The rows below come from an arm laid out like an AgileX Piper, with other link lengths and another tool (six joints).
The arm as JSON. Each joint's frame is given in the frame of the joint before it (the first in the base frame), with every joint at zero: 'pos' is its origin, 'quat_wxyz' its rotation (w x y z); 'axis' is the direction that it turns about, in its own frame. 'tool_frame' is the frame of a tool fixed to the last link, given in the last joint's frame.
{
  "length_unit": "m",
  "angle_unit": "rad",
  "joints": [
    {
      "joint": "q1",
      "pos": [
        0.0,
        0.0,
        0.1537
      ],
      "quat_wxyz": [
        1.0,
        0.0,
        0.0,
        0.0
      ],
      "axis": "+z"
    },
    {
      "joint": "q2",
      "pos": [
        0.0,
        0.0,
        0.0
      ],
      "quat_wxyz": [
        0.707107,
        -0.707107,
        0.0,
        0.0
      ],
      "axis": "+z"
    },
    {
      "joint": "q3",
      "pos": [
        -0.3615,
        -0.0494,
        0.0
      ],
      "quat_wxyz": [
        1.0,
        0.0,
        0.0,
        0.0
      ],
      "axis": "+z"
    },
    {
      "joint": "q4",
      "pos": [
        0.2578,
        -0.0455,
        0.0
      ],
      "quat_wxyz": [
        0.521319,
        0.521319,
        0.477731,
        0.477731
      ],
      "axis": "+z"
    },
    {
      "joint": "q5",
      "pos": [
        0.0,
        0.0,
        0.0
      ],
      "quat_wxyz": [
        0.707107,
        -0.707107,
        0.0,
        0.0
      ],
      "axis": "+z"
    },
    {
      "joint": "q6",
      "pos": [
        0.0,
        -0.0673,
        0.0
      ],
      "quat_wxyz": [
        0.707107,
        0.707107,
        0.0,
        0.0
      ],
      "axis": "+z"
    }
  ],
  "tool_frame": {
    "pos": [
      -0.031,
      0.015,
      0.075
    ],
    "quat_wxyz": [
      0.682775,
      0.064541,
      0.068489,
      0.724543
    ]
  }
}
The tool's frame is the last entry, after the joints.
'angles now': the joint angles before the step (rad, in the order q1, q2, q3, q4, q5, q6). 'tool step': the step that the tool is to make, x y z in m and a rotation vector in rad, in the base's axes. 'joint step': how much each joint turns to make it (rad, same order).
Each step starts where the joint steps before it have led.
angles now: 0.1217, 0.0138, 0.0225, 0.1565, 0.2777, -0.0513
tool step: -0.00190, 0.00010, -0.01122, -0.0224, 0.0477, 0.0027
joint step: 0.0000, -0.0210, 0.0058, -0.0334, 0.0651, 0.0180
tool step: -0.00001, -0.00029, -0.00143, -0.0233, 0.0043, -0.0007
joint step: 0.0000, 0.0000, 0.0000, -0.0226, 0.0072, 0.0000
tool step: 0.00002, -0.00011, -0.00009, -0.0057, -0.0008, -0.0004
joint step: 0.0000, 0.0000, 0.0000, -0.0059, -0.0001, 0.0001
